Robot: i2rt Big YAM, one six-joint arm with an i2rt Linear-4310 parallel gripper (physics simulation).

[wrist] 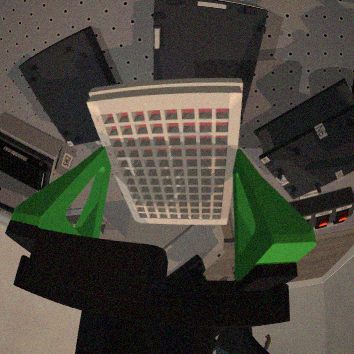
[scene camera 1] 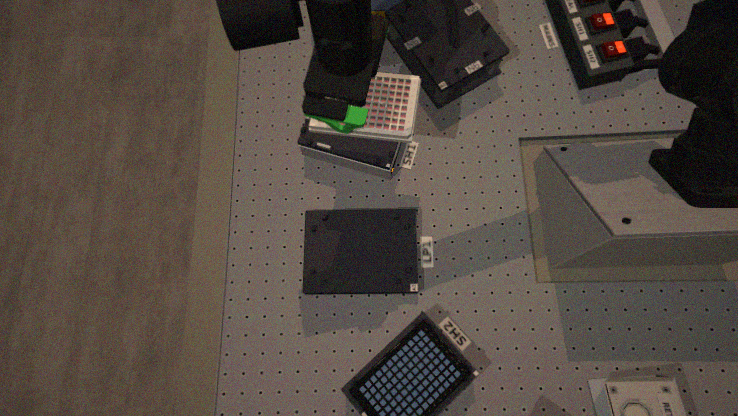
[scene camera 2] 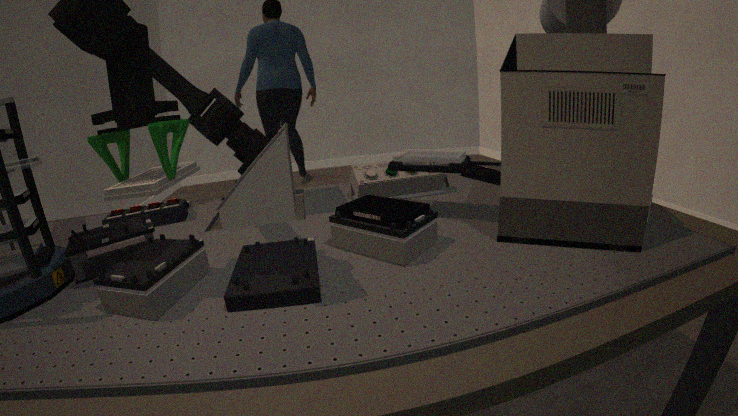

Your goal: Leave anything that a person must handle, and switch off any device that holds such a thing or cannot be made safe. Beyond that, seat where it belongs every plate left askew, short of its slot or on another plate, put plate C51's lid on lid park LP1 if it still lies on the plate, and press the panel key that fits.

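Seen in the pictures: gripper, fingertip midpoint: (wrist: 169,152) (scene camera 1: 350,101) (scene camera 2: 147,181); arm's base at its link origin: (wrist: 179,275) (scene camera 1: 708,181) (scene camera 2: 259,153).
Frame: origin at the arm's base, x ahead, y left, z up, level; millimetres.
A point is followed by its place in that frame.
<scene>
My gripper (scene camera 2: 147,179) {x 421, y -86, z 35 mm} (wrist: 169,152) {x 421, y -86, z 35 mm} is shut on a pale plate with reddish wells (scene camera 1: 392,103) {x 369, y -80, z 42 mm} (scene camera 2: 185,171) {x 388, y -40, z 36 mm} (wrist: 162,102) {x 460, y -92, z 39 mm}, one green finger at each side. The plate is held up in the air, in scene camera 1 partly over shaker SH1 (scene camera 1: 356,149) {x 421, y -69, z -74 mm} (scene camera 2: 149,260) {x 435, y -106, z -74 mm} (wrist: 207,40) {x 456, y -116, z -74 mm}, whose dark top shows no plate on its visible part. Lid park LP1 (scene camera 1: 361,253) {x 410, y 79, z -105 mm} (scene camera 2: 273,273) {x 443, y 75, z -105 mm} (wrist: 65,85) {x 433, y 73, z -105 mm} shows a bare dark top. A dark plate with blue wells (scene camera 1: 413,369) {x 336, y 230, z -67 mm} lies on shaker SH2 (scene camera 2: 385,242) {x 403, y 234, z -96 mm} (wrist: 30,127) {x 375, y 208, z -122 mm}. The plates' own names cannot be read.
Stacked dark nests (scene camera 1: 449,43) {x 286, y -241, z -69 mm} (wrist: 312,137) {x 331, y -233, z -69 mm} stand beside SH1. A switch strip (scene camera 1: 594,49) {x 69, y -241, z -89 mm} (scene camera 2: 147,210) {x 90, y -289, z -88 mm} (wrist: 324,210) {x 111, y -325, z -88 mm} has lit switches. A sloped arm mount (scene camera 1: 646,191) {x 73, y 17, z 11 mm} (scene camera 2: 263,191) {x 143, y 25, z -63 mm}, a button panel (scene camera 2: 408,183) {x 83, y 352, z -94 mm}, a tall pale device (scene camera 2: 578,170) {x 451, y 531, z -2 mm} and a rack (scene camera 2: 26,206) {x 294, y -444, z 1 mm} stand around. A person (scene camera 2: 279,56) is behind.
</scene>
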